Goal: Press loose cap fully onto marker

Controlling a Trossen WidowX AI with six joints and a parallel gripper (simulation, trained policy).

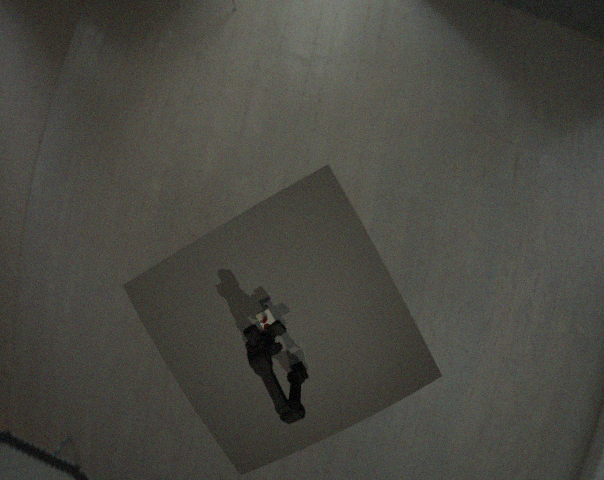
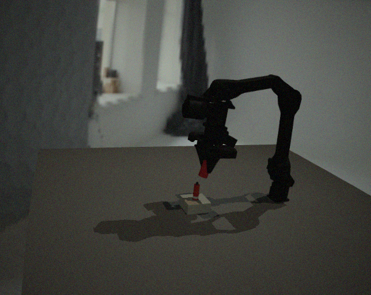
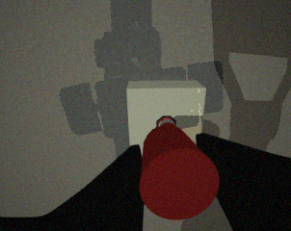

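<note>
The red marker lies 50 mm below my gripper tip, 30 mm ahead of it and 10 mm to the left of it. From my gripper tip the other things lie so: holder block (100 mm below, 30 mm ahead, 10 mm to the left); red cap (10 mm above).
</note>
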